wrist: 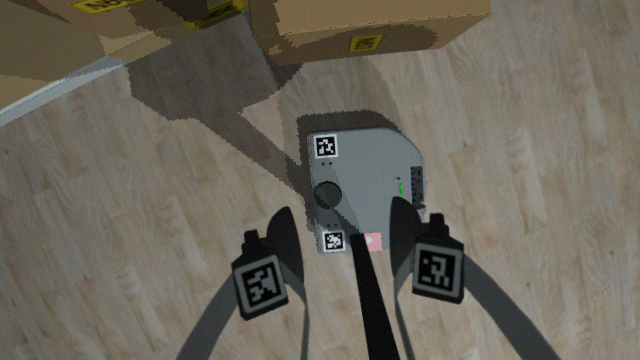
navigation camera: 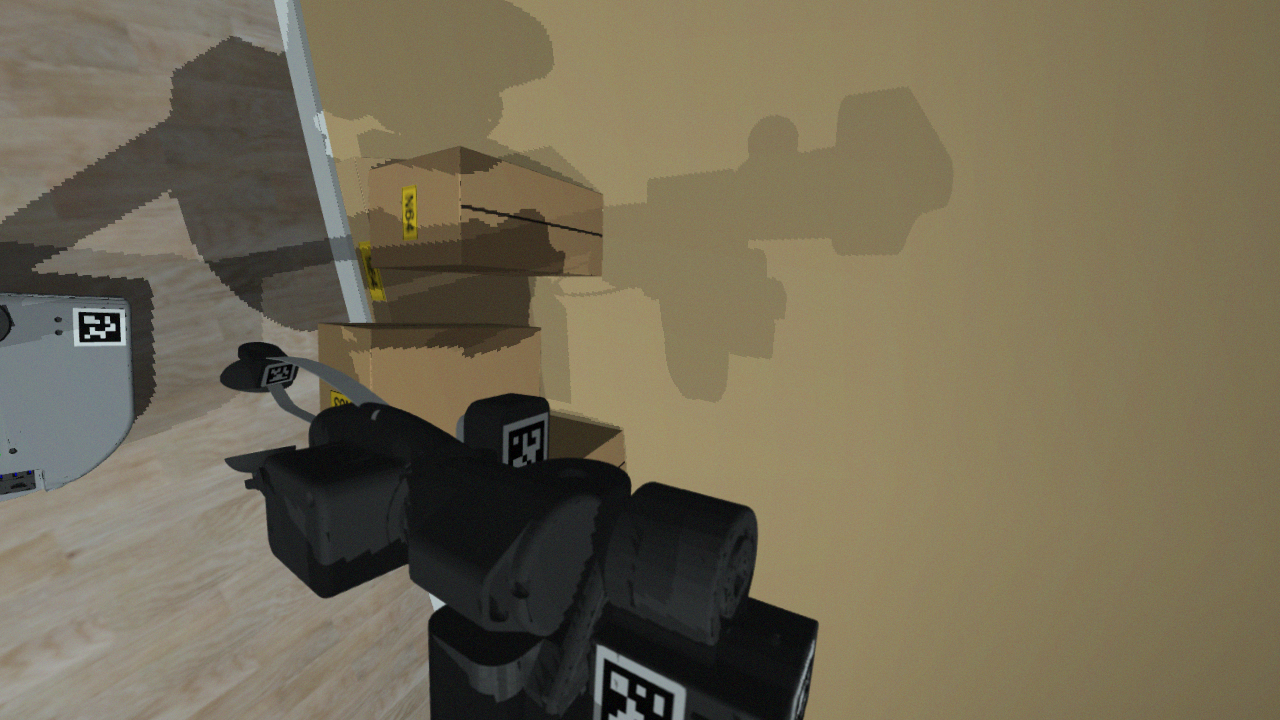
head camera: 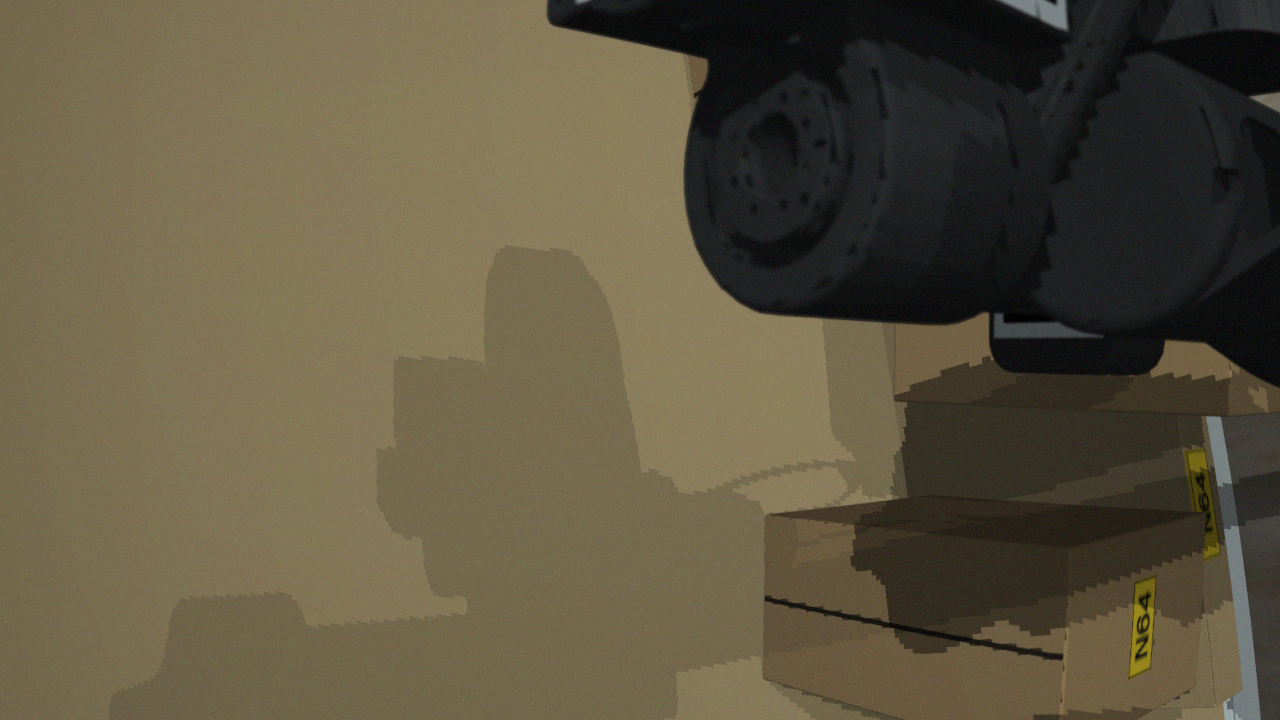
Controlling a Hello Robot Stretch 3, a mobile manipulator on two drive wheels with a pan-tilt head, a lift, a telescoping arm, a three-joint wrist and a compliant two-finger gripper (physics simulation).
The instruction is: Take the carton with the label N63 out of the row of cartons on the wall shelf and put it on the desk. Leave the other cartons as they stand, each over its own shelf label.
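Frame: origin at the robot's base, x ahead, y right, z down, level; centimetres.
Where they show: gripper, fingertip midpoint: (wrist: 343, 229) (navigation camera: 250, 411); robot's base at its link origin: (wrist: 329, 184).
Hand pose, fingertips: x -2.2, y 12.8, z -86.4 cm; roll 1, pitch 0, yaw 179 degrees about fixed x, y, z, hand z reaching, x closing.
Observation:
Things, the pixels of their top centre, and the offset from my fingertips. "*": a spot on its surface instead.
- N63 carton at its top centre: (head camera: 1043, 258) (navigation camera: 470, 399) dx -3.2, dy +25.2, dz +8.0 cm
- N64 carton at its top centre: (head camera: 894, 626) (navigation camera: 544, 223) dx +19.3, dy +30.8, dz +1.9 cm
- N64 shelf label at a spot on its surface: (head camera: 1202, 501) (navigation camera: 372, 272) * dx +12.1, dy +19.7, dz +21.4 cm
The N63 carton (head camera: 944, 349) (navigation camera: 456, 367) (wrist: 320, 47) stands in the row, its front out past the shelf edge; its yellow label shows in the wrist view. The wrist hides part of it in the head and navigation views. My gripper (navigation camera: 246, 416) (wrist: 343, 229) is partly open and empty, its fingers apart in front of the carton's label side, over the floor. In the head view the fingers do not show; the wrist fills the upper right. The N64 carton (head camera: 823, 564) (navigation camera: 528, 192) (wrist: 85, 22) stands beside N63, over the N64 shelf label (head camera: 1202, 501) (navigation camera: 371, 273). The desk does not show.
The pale shelf edge (head camera: 1241, 573) (navigation camera: 315, 143) (wrist: 60, 86) runs past the cartons. Another carton (navigation camera: 604, 438) shows partly behind the wrist. The tan surface behind the cartons carries arm shadows. My grey base (navigation camera: 67, 394) (wrist: 365, 170) stands on the wooden floor.

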